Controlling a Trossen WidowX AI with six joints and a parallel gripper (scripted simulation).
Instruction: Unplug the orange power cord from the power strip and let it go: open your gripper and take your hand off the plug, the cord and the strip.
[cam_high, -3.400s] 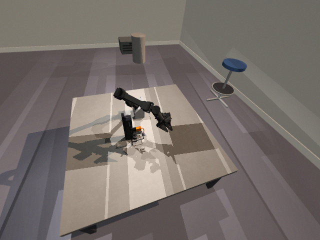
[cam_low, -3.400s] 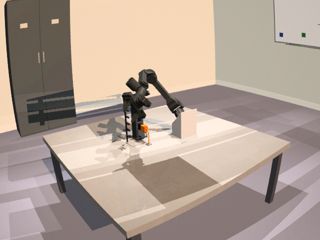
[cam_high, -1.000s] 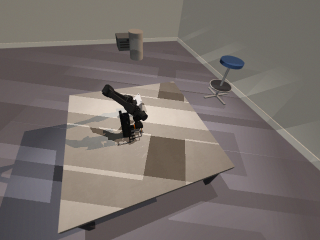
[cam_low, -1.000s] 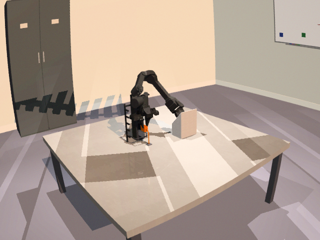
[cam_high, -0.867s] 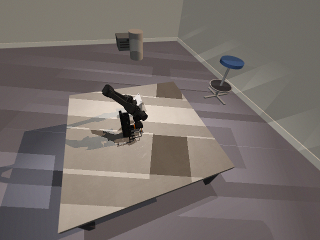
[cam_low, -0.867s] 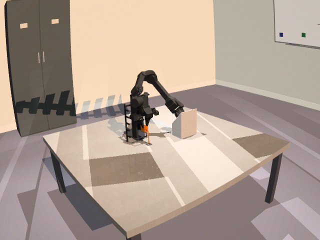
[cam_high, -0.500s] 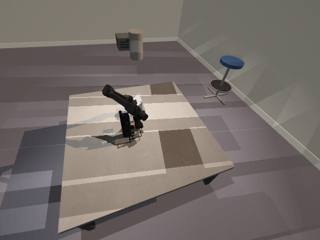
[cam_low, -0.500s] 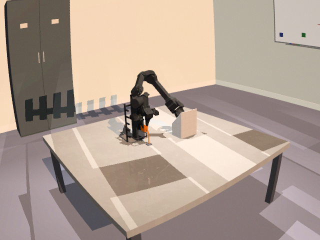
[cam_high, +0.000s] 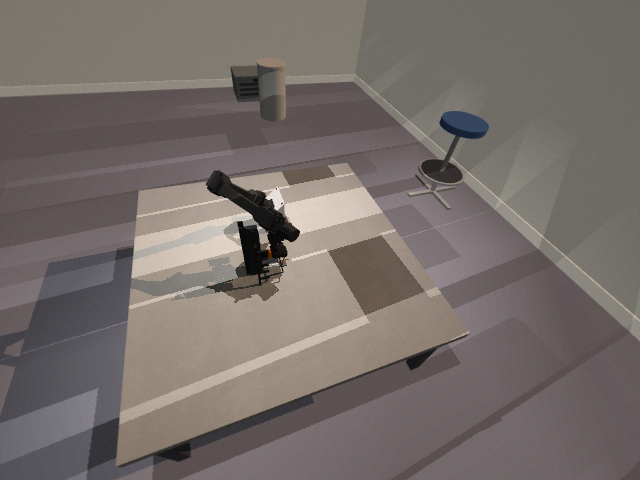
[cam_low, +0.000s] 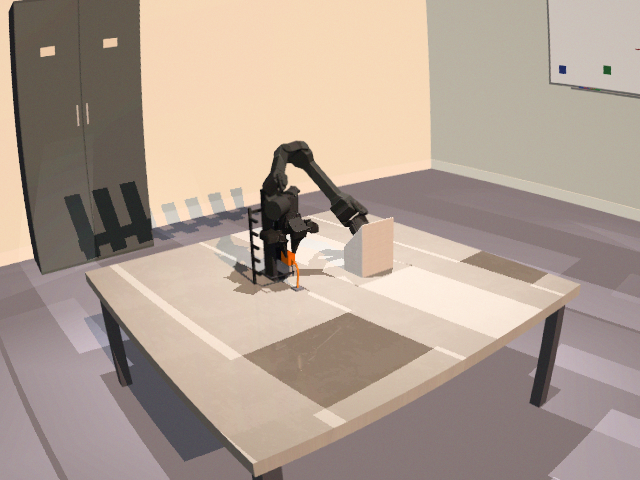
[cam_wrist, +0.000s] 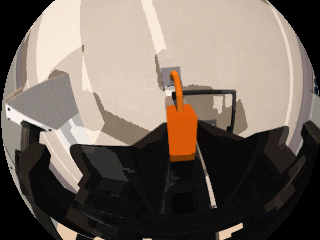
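Now: the orange plug 30 mm to the right of my gripper tip. The rest, counted from my gripper tip: black power strip 100 mm to the right, 30 mm above.
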